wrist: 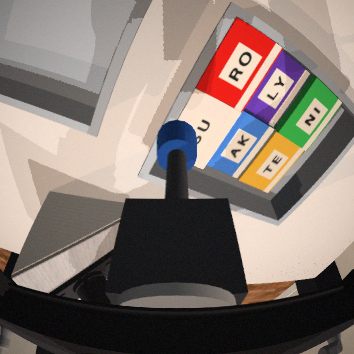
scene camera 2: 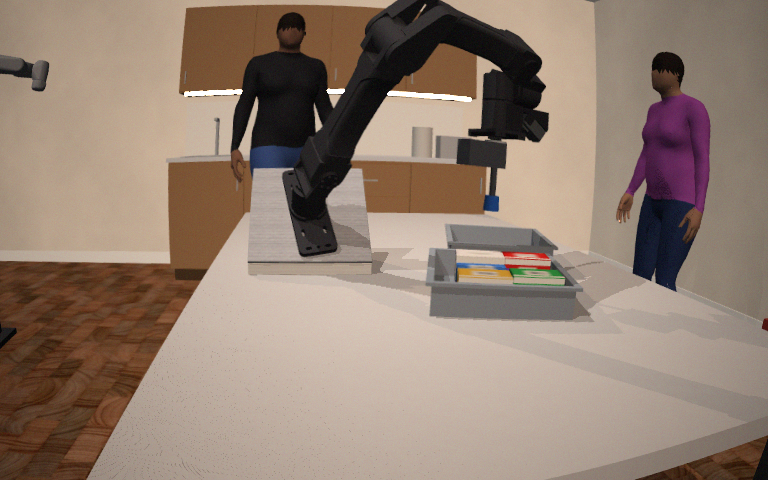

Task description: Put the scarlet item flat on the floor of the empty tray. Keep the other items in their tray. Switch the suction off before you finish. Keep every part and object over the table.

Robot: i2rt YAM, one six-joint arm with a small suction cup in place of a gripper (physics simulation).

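Places are measured from the arm's base along level axes (x ahead, y left, z up), in millimetres.
Pixels of known places: hand at its tool point: (wrist: 176,137) (scene camera 2: 490,210); arm's base at its link origin: (wrist: 85,278) (scene camera 2: 307,210).
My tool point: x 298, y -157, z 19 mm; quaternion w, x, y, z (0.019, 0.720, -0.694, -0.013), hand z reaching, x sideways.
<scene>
For each thing: its middle in the pictures, then the offset to it from my tool point.
- flat red box at the middle of its body: (wrist: 234,61) (scene camera 2: 524,269) dx +45, dy -61, dz -96 mm
- filled grey tray at the middle of its body: (wrist: 262,134) (scene camera 2: 497,281) dx -44, dy -113, dz -98 mm
- empty grey tray at the middle of its body: (wrist: 38,13) (scene camera 2: 496,245) dx +112, dy +157, dz -98 mm
The scarlet item is a flat red box (scene camera 2: 526,259) (wrist: 239,64) marked RO, lying in a corner of the filled grey tray (scene camera 2: 501,302) (wrist: 279,216). White SU, purple LY, blue AK, green NI and orange TE boxes lie beside it; the purple one is hidden in the scene view. The empty grey tray (scene camera 2: 501,246) (wrist: 96,112) stands behind the filled one. My gripper, a blue suction cup (scene camera 2: 491,203) (wrist: 176,145), hangs well above the trays, pointing down. It carries nothing. In the wrist view it covers part of the white box.
The arm's base stands on a tilted wood-grain block (scene camera 2: 309,268) (wrist: 70,230) left of the trays. The raised tray walls stand close together with a narrow gap between them. Two people stand beyond the table (scene camera 2: 283,367).
</scene>
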